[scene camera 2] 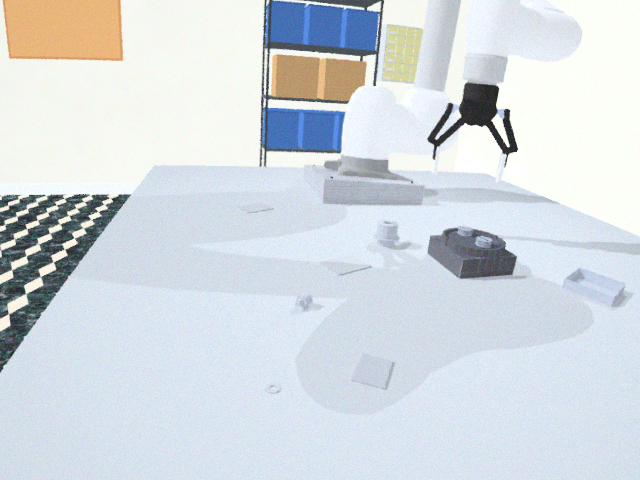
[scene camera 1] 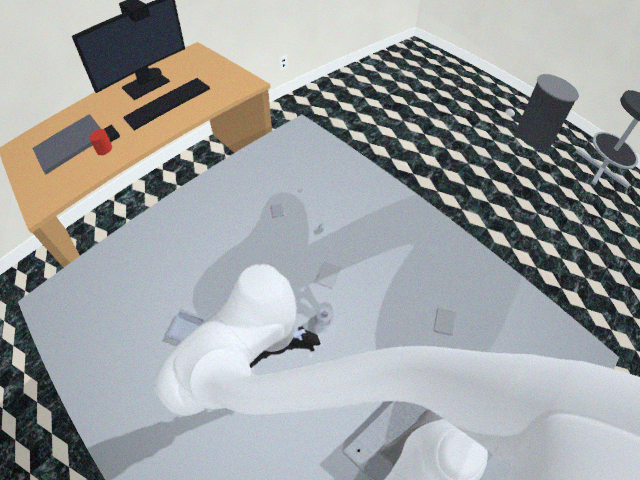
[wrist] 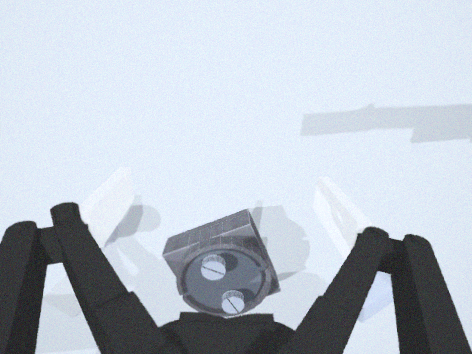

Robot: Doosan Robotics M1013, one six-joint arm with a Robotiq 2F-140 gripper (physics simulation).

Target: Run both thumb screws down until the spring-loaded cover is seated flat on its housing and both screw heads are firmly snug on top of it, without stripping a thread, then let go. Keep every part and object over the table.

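Seen in the pictures: gripper, between the fingertips: [scene camera 2: 466, 177] [scene camera 1: 280, 362] [wrist: 225, 188]; arm's base, origin of its link: [scene camera 2: 362, 173].
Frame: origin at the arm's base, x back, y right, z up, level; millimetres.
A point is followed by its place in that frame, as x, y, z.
Note:
The dark square housing [scene camera 2: 483, 266] {-646, -115, -31} [wrist: 210, 237] {-520, -114, -16} stands on the table with its round dark cover [wrist: 200, 287] {-585, -85, -1} on top. Two pale slotted screw heads show on the cover: one screw [scene camera 2: 465, 230] {-564, -106, 11} [wrist: 213, 267] {-546, -113, 11} and the other screw [scene camera 2: 483, 241] {-626, -115, 12} [wrist: 233, 302] {-608, -125, 12}, nearer the cover's edge in the wrist view. Both heads stand proud of the cover; any gap under the cover or heads is too small to tell. My gripper [scene camera 2: 467, 170] {-410, -159, 88} [wrist: 225, 188] {-410, -159, 88} is wide open and empty, high above the housing and apart from it. In scene camera 1 the arm hides the housing.
A shallow tray [scene camera 2: 594, 289] {-733, -296, -34} [scene camera 1: 183, 328] {-709, -333, -52} lies beside the housing. A pale flanged cylinder [scene camera 2: 387, 232] {-508, 40, -19} [scene camera 1: 324, 314] {-496, 44, -34} stands on its other side. A small fitting [scene camera 2: 303, 301] {-768, 230, -41} [scene camera 1: 318, 228] {-760, 220, -39}, a ring [scene camera 2: 272, 388] {-953, 274, -52} and a flat plate [scene camera 2: 373, 370] {-920, 153, -51} [scene camera 1: 277, 210] {-917, 152, -50} lie farther off. The robot's base block [scene camera 2: 372, 192] {-165, 1, -20} stands behind.

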